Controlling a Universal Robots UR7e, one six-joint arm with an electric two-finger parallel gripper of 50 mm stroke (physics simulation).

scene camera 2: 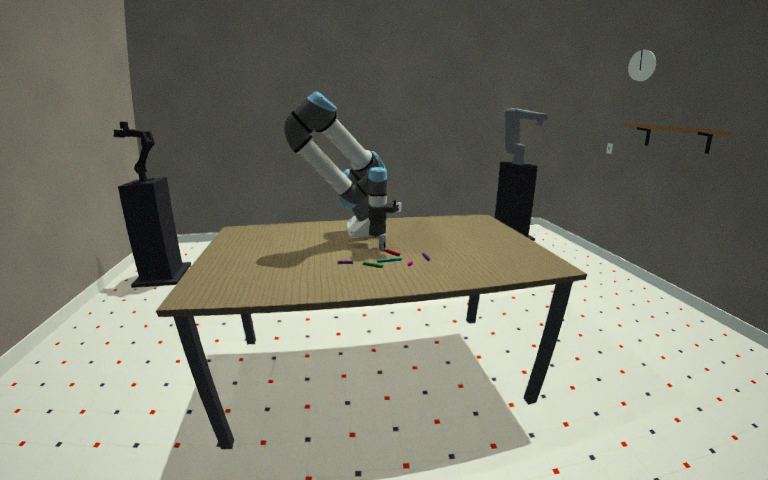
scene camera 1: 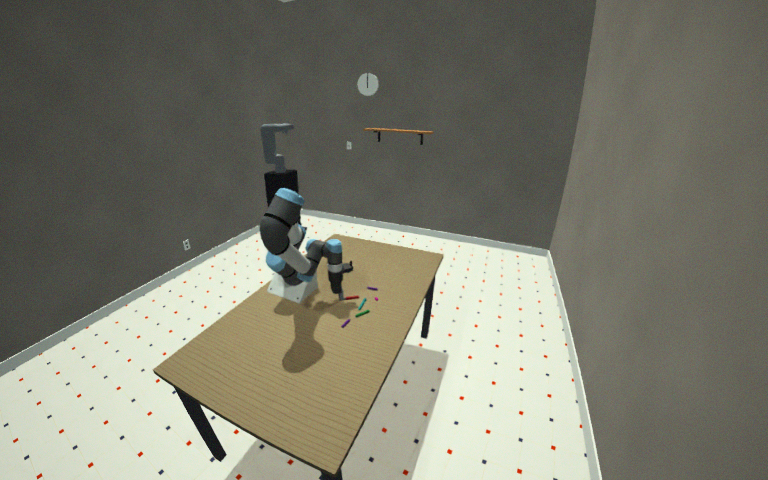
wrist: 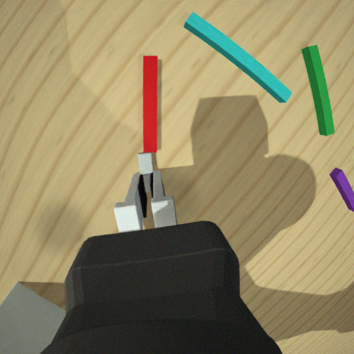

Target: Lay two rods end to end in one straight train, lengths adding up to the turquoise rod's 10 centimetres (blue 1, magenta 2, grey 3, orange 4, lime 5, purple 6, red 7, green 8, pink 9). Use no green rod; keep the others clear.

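Places are measured from the arm's base along level axes (x back, y left, z down), in metres.
Where they show: gripper, fingertip midpoint: (scene camera 2: 382,248) (scene camera 1: 341,298); arm's base, link origin: (scene camera 1: 295,272).
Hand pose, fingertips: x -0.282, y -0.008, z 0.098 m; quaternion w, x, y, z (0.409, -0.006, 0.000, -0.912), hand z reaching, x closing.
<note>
Each offset is from my fingertips to the top centre of the thing.
My gripper (scene camera 1: 341,295) (scene camera 2: 382,246) (wrist: 148,185) is low over the table, shut on the grey rod (wrist: 145,163). The fingers hide part of this rod. The red rod @(dx -0.052, dy +0.034, dz -0.004 m) (scene camera 1: 352,297) (scene camera 2: 392,252) (wrist: 150,102) lies flat, pointing away from the gripper. In the wrist view the grey rod's far end is at the red rod's near end, roughly in line but a little to the left; I cannot tell if they touch. The turquoise rod @(dx -0.123, dy -0.002, dz -0.004 m) (scene camera 1: 361,304) (scene camera 2: 389,260) (wrist: 237,57) lies slanted to the right of the red rod, apart from it.
A green rod @(dx -0.154, dy -0.076, dz -0.004 m) (scene camera 1: 362,313) (scene camera 2: 372,264) (wrist: 318,90) lies beyond the turquoise one. One purple rod @(dx -0.106, dy -0.175, dz -0.004 m) (scene camera 1: 345,323) (scene camera 2: 345,262) (wrist: 343,190) lies near the green. Another purple rod @(dx -0.123, dy +0.156, dz -0.004 m) (scene camera 1: 372,288) (scene camera 2: 425,256) and a magenta rod @(dx -0.177, dy +0.068, dz -0.004 m) (scene camera 1: 376,298) (scene camera 2: 410,263) lie on the other side.
</note>
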